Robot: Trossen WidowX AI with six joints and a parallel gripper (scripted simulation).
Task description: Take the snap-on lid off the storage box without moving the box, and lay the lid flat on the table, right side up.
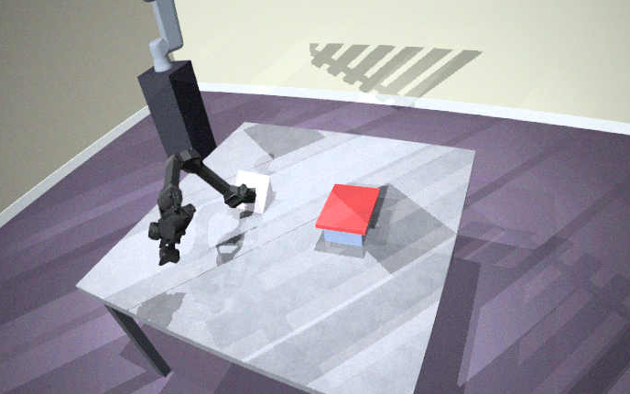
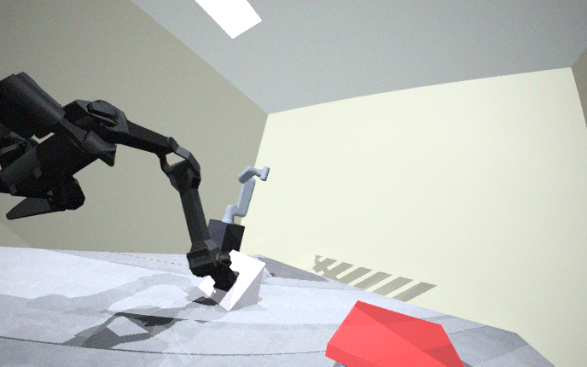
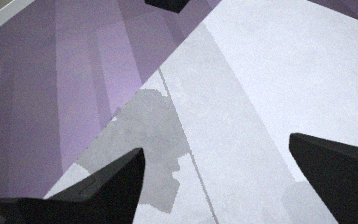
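Now: the red lid 54 cm ahead of my gripper tip, 43 cm to the left of it and 6 cm below it. From my gripper tip the other things lie so: pale blue storage box (54 cm ahead, 43 cm to the left, 11 cm below).
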